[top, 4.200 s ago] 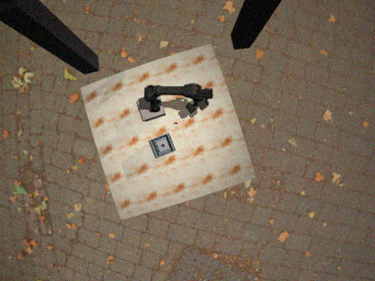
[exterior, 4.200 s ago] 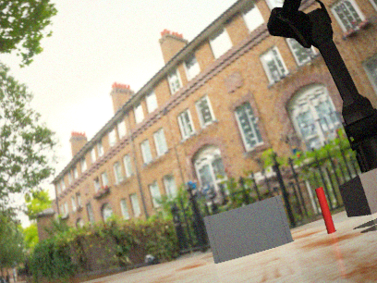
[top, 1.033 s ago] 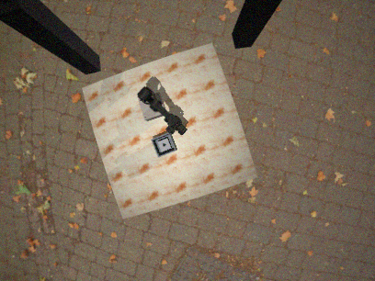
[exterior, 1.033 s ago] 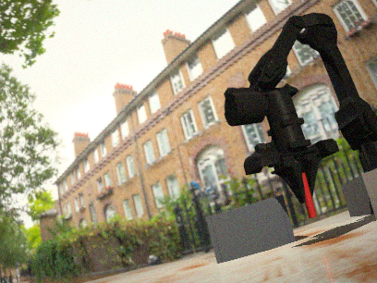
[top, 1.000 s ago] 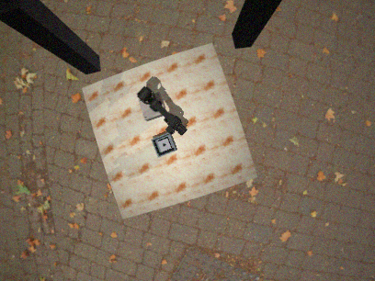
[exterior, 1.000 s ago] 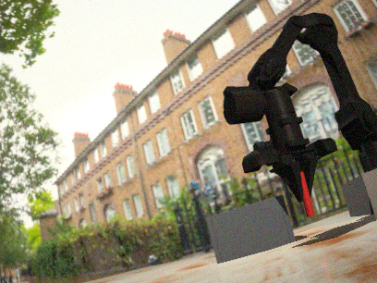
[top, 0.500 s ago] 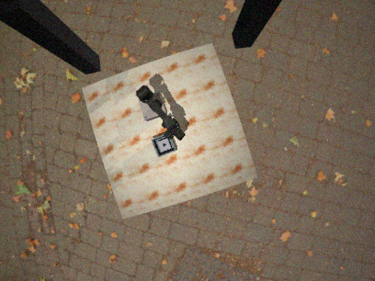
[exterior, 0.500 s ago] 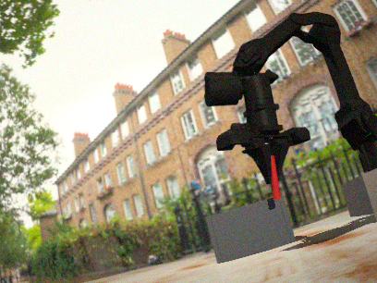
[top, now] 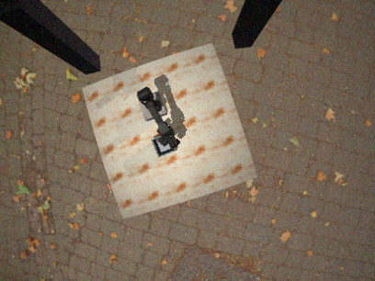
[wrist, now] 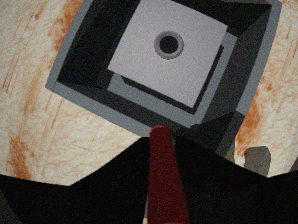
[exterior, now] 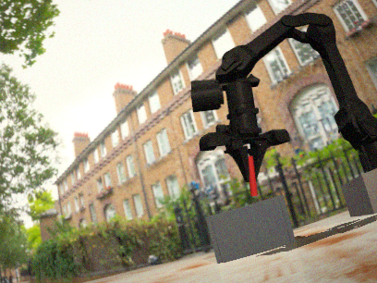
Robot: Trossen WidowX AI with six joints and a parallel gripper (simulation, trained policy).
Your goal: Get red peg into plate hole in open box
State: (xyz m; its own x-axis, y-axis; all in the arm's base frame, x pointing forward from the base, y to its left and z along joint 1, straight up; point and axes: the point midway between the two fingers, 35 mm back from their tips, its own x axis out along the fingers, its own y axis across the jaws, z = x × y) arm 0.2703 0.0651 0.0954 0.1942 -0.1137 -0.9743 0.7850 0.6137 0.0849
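Right now my gripper tip is 1 cm to the right of the red peg, 1 cm below it and 1 cm past it. The rest, counted from my gripper tip: dark grey plate (10 cm below, 6 cm to the right, 4 cm ahead); grey box (12 cm below, 6 cm to the right, 4 cm ahead).
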